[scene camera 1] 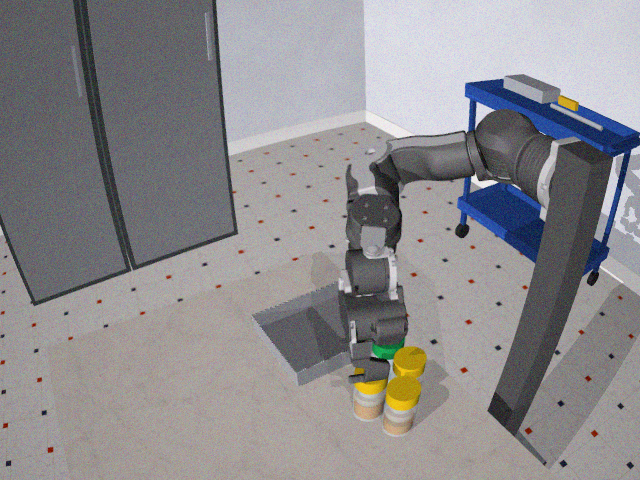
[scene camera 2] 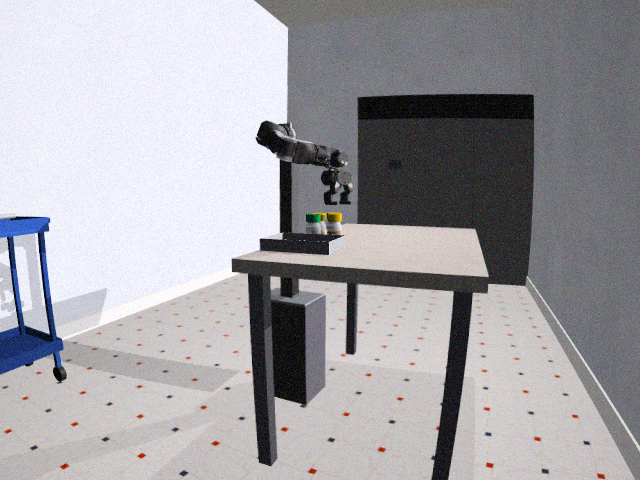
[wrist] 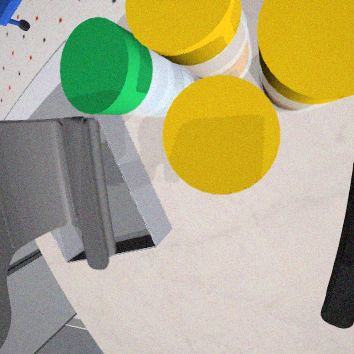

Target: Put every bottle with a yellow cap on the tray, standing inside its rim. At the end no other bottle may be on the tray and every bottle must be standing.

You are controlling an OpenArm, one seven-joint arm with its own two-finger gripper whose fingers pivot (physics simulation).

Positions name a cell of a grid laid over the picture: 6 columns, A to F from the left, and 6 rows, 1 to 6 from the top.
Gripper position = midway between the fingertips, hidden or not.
Labels:
My gripper shows in scene camera 1 (D5), in scene camera 2 (D3) and in the wrist view (D4).

